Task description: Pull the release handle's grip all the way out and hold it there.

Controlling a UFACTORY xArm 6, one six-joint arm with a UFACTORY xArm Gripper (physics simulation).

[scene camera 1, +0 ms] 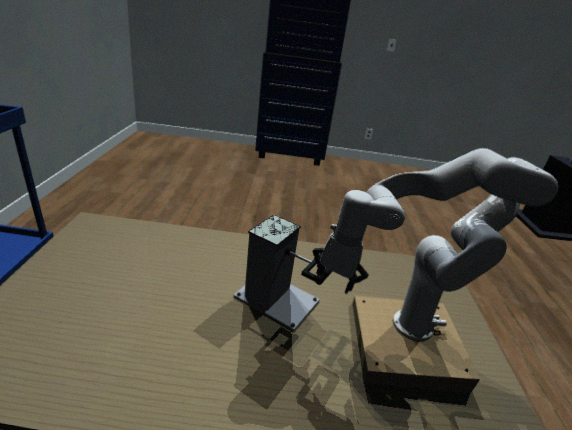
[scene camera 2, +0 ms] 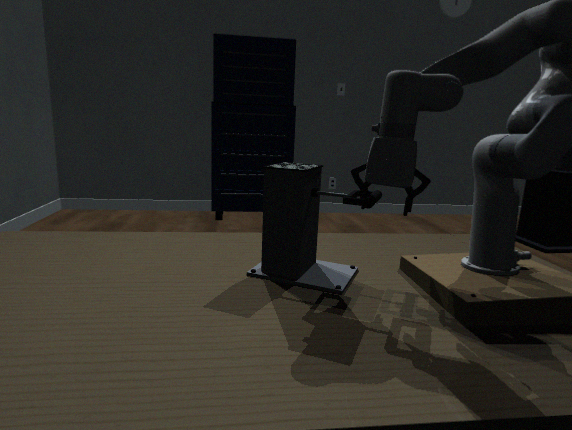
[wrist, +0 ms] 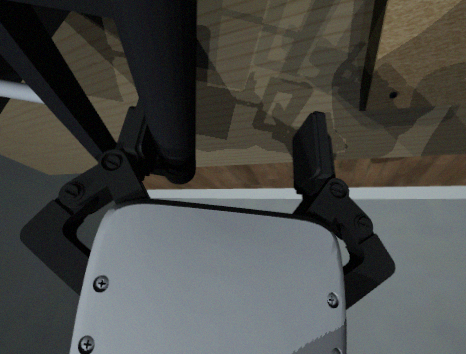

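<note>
The release handle is a pale rod [scene camera 1: 300, 257] [scene camera 2: 332, 194] [wrist: 20, 92] sticking out of a dark upright box [scene camera 1: 270, 275] [scene camera 2: 290, 220], with a black grip [scene camera 1: 312, 278] [scene camera 2: 369, 199] [wrist: 172, 100] at its outer end. The rod shows some length outside the box; whether it is fully out cannot be told. My gripper [scene camera 1: 336, 281] [scene camera 2: 386, 206] [wrist: 233, 113] is open and points down. In the wrist view the grip lies between the fingers, close against the left finger and well apart from the right one. Whether it touches the left finger cannot be told.
The box stands on a pale bolted base plate [scene camera 1: 300, 307] [scene camera 2: 335, 276] on the wooden table [scene camera 1: 125, 320] [scene camera 2: 125, 350]. The arm's base sits on a wooden block [scene camera 1: 372, 345] [scene camera 2: 445, 280] to the right. A dark blue cabinet [scene camera 1: 300, 100] [scene camera 2: 254, 125] stands by the back wall.
</note>
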